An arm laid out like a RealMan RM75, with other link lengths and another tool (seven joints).
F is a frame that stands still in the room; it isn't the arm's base.
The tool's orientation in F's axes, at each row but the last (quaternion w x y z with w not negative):
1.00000 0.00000 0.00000 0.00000
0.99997 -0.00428 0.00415 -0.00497
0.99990 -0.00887 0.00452 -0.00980
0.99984 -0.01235 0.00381 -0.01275
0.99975 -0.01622 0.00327 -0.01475
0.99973 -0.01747 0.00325 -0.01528
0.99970 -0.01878 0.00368 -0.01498
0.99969 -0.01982 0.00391 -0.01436
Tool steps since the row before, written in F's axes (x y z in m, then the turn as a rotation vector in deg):
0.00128 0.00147 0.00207 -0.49 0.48 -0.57
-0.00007 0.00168 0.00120 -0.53 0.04 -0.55
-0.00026 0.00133 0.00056 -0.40 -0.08 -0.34
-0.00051 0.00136 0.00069 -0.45 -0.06 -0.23
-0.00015 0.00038 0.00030 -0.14 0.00 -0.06
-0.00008 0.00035 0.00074 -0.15 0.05 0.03
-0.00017 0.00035 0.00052 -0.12 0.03 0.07
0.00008 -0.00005 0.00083 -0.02 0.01 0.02
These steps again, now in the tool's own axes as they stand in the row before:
0.00128 0.00147 0.00207 -0.49 0.48 -0.57
-0.00010 0.00167 0.00121 -0.53 0.04 -0.55
-0.00029 0.00131 0.00058 -0.40 -0.08 -0.35
-0.00055 0.00133 0.00072 -0.45 -0.07 -0.23
-0.00016 0.00037 0.00031 -0.14 0.00 -0.06
-0.00010 0.00032 0.00075 -0.15 0.04 0.03
-0.00018 0.00032 0.00053 -0.12 0.02 0.07
0.00008 -0.00008 0.00083 -0.02 0.01 0.02

